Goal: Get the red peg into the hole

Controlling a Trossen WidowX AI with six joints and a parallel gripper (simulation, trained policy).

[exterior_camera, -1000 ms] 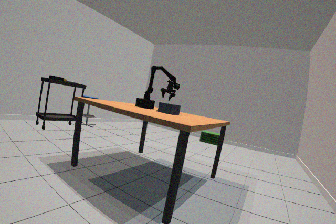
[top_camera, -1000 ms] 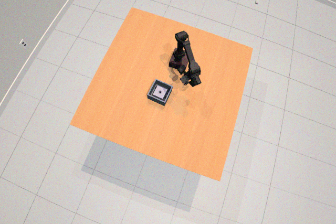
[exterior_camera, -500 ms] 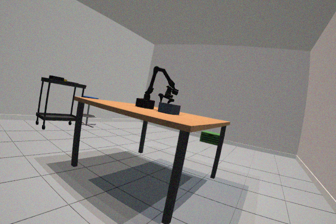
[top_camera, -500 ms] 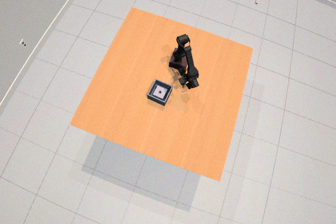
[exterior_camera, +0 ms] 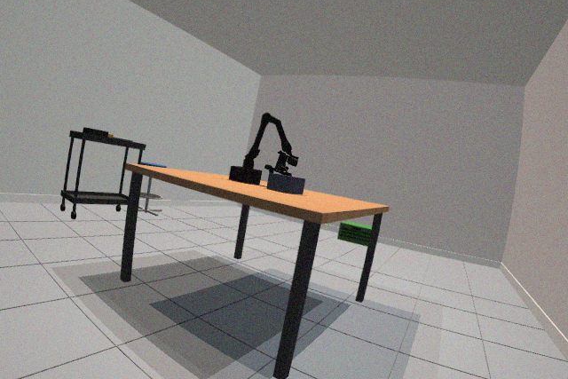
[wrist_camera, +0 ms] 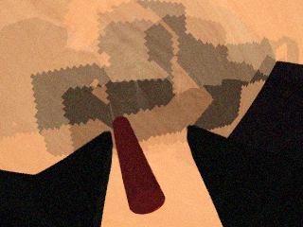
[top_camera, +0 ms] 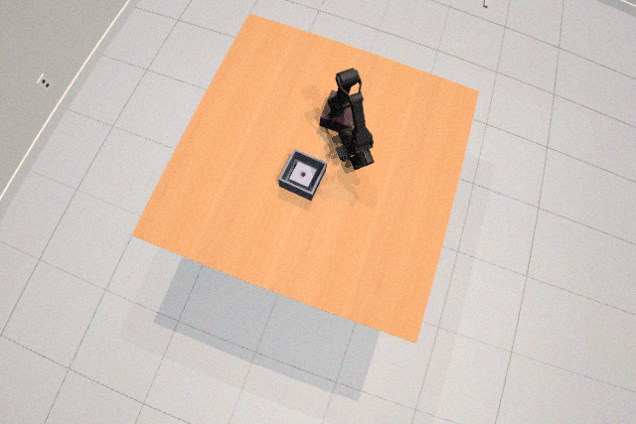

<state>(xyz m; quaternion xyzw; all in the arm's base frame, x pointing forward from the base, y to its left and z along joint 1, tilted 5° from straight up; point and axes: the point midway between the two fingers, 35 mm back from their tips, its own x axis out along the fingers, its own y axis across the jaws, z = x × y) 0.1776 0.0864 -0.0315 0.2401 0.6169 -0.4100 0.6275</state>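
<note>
Now: the plate 15 cm ahead of my gripper tip, 18 cm to the right of it and 2 cm above it. Round my gripper tip: dark box: 15 cm ahead, 18 cm to the right; red peg: 1 cm ahead, 1 cm to the left, 1 cm above.
</note>
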